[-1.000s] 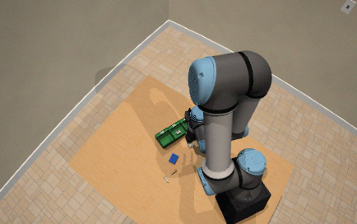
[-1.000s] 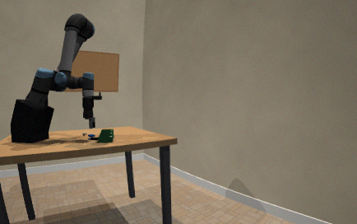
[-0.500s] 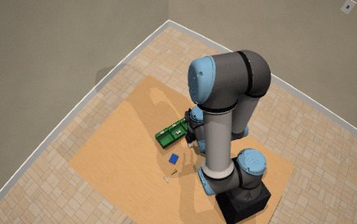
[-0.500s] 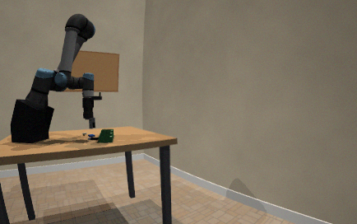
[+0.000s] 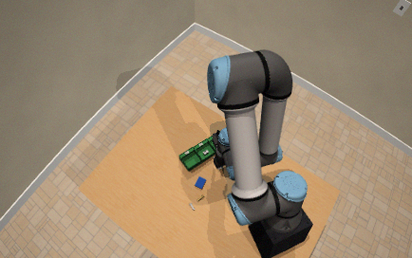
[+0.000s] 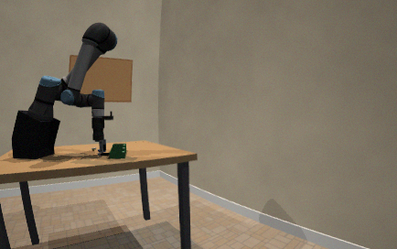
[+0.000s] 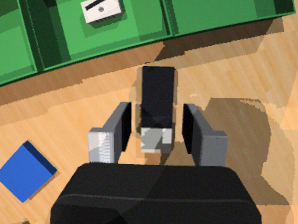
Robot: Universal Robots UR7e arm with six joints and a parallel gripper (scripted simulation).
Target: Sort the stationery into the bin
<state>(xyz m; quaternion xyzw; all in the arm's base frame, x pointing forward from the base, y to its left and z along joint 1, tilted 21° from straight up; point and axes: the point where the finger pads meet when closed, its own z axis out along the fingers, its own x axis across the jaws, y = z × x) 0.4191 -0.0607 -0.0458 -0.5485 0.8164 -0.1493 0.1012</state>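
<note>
Right now my hand is 4 cm above the black block. Also, from my hand: green bin 9 cm ahead, 2 cm below, 1 cm to the left; blue pad 14 cm to the left, 4 cm below, 1 cm behind; brass screw 18 cm to the left, 7 cm behind, 4 cm below.
</note>
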